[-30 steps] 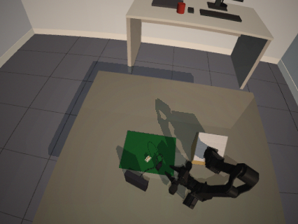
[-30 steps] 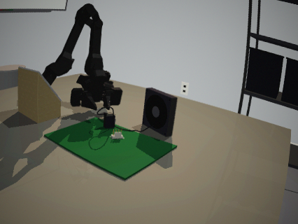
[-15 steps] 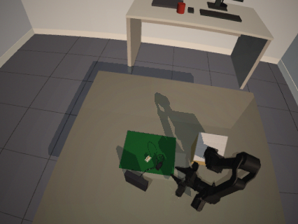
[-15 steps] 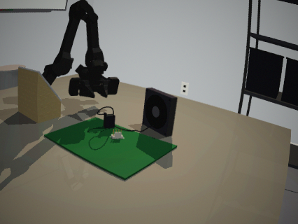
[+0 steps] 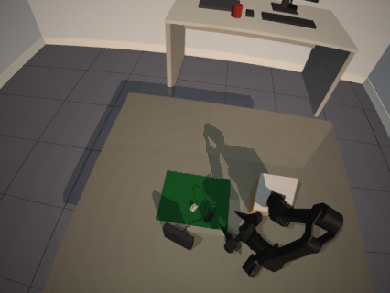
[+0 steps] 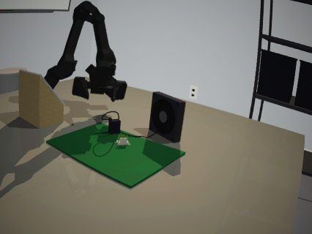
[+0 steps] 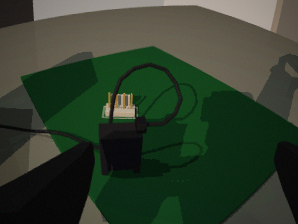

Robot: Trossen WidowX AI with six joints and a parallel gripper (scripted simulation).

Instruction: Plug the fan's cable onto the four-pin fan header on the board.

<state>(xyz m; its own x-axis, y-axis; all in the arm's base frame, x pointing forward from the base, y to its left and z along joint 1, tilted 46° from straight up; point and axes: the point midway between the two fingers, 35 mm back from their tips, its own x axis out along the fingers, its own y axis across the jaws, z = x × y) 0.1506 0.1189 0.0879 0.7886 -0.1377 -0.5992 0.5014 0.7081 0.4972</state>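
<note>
My gripper tip is 70 mm short of the black plug and 60 mm above it. Also, from my gripper tip: black fan: 160 mm ahead, 110 mm to the left, 30 mm below; then green board: 150 mm ahead, 80 mm to the right, 100 mm below.
</note>
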